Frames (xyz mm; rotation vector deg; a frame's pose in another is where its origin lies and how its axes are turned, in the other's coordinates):
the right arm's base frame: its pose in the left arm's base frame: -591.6 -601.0 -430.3 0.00 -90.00 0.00
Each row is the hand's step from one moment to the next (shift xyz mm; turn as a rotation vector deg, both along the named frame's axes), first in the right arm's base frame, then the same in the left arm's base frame.
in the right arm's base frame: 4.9 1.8 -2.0 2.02 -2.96 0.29
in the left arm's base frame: 2.0 1.8 4.9 -0.29 -2.96 2.02
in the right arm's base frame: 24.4 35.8 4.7 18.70 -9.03 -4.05
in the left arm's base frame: -4.7 35.8 24.4 4.05 -9.03 18.70
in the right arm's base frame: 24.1 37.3 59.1 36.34 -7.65 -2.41
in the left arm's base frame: -59.1 37.3 24.1 2.41 -7.65 36.34
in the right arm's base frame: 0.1 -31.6 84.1 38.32 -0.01 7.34
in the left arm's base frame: -84.1 -31.6 0.1 -7.34 -0.01 38.32
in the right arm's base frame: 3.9 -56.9 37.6 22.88 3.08 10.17
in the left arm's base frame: -37.6 -56.9 3.9 -10.17 3.08 22.88
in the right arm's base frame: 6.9 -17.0 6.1 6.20 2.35 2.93
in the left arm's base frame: -6.1 -17.0 6.9 -2.93 2.35 6.20
